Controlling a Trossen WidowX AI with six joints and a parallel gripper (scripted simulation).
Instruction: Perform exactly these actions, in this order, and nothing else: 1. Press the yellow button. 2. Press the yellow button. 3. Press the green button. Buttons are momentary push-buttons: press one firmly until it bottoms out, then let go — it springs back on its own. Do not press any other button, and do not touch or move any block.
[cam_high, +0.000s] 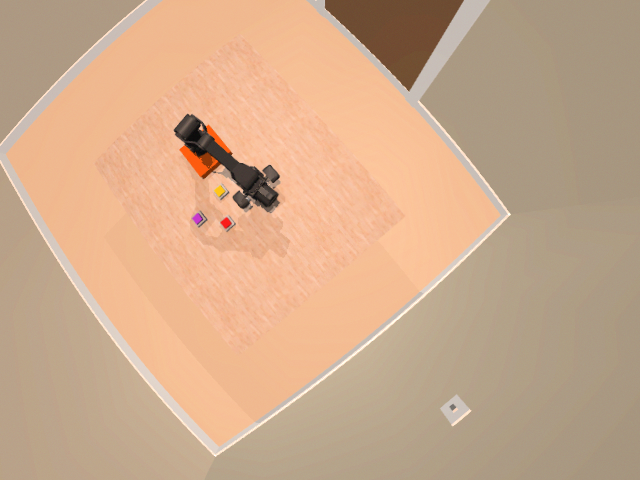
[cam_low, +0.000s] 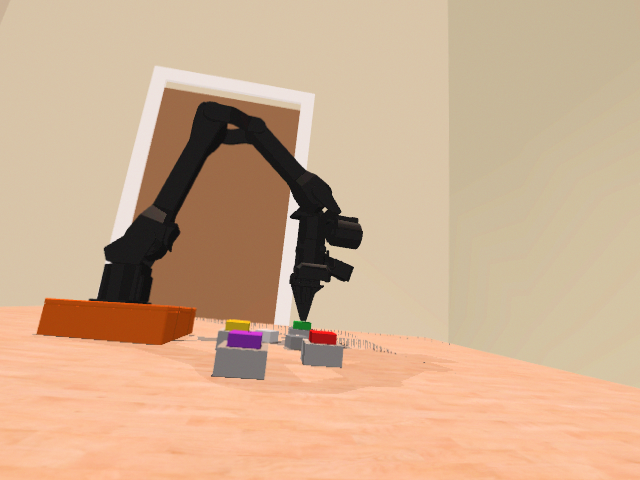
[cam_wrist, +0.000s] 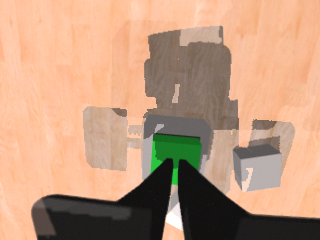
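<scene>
My gripper tip is 6 cm past the pale block, 3 cm to the left of it and 3 cm above it. The rest, counted from my gripper tip: small grey block 7 cm to the right, 3 cm below; yellow button 14 cm to the right, 8 cm behind, 1 cm below; green button 1 cm below.
</scene>
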